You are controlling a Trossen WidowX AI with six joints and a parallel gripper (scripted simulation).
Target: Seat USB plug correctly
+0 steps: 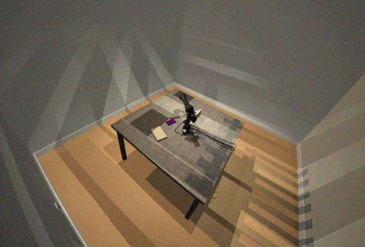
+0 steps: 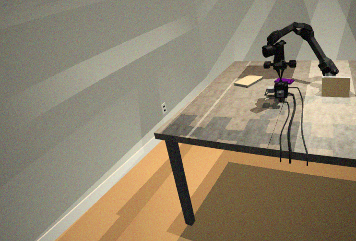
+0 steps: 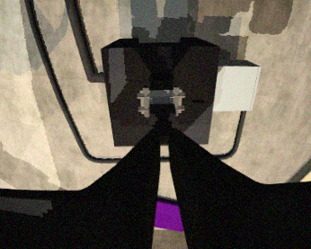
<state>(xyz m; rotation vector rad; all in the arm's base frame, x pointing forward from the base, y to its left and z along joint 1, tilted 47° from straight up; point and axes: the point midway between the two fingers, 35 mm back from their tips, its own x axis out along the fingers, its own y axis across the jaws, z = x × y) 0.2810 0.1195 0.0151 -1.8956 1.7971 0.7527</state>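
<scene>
Right now the USB plug is 2 cm below my gripper tip. The rest, counted from my gripper tip: beige pad (27 cm ahead, 21 cm to the right, 11 cm below); purple flat item (23 cm to the right, 11 cm below, 2 cm ahead); USB socket (4 cm below).
</scene>
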